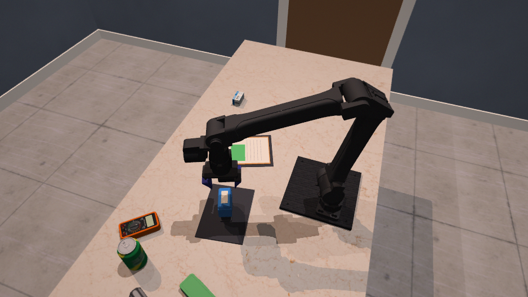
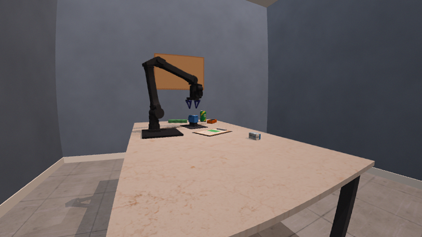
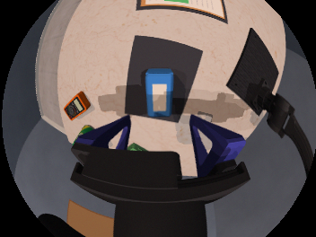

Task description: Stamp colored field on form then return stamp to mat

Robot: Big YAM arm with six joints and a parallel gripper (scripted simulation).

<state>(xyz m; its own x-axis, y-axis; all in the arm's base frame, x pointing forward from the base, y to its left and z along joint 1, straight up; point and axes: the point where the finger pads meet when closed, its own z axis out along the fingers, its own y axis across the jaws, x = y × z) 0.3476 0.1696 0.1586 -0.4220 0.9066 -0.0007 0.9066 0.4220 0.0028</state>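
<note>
The stamp is 12 cm below my hand. Also, from my hand: form 8 cm ahead, 30 cm to the right, 17 cm below; then dark mat 17 cm below; then green flat object 9 cm behind, 31 cm to the left, 16 cm below.
</note>
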